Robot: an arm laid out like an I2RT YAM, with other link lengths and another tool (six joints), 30 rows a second.
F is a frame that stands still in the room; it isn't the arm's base.
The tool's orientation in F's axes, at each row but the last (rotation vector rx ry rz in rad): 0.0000 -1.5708 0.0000; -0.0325 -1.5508 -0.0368; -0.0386 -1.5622 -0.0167; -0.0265 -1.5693 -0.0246; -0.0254 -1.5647 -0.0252; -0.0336 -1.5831 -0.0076; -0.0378 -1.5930 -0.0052; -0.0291 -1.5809 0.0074; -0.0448 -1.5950 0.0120
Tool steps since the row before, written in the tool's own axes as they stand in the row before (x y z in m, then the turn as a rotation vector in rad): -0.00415 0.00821 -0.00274 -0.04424 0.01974 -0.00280; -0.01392 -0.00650 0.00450 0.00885 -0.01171 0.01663; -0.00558 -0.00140 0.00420 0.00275 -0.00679 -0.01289; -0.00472 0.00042 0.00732 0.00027 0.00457 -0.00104; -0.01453 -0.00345 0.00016 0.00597 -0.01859 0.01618; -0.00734 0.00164 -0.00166 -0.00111 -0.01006 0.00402; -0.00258 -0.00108 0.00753 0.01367 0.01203 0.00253; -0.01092 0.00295 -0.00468 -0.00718 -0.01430 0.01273; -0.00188 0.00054 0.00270 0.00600 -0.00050 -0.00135
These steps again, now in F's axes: 0.00274 0.00821 -0.00415 0.00280 0.01974 -0.04424; -0.00506 -0.00625 -0.01384 -0.01695 -0.01099 0.00915; -0.00429 -0.00133 -0.00553 0.01267 -0.00720 0.00274; -0.00731 0.00065 -0.00471 0.00119 0.00453 0.00026; -0.00036 -0.00344 -0.01453 -0.01674 -0.01806 0.00607; 0.00179 0.00147 -0.00734 -0.00427 -0.00997 -0.00100; -0.00750 -0.00093 -0.00273 -0.00250 0.01238 0.01336; 0.00483 0.00263 -0.01094 -0.01285 -0.01429 -0.00698; -0.00264 0.00053 -0.00196 0.00119 -0.00031 0.00605
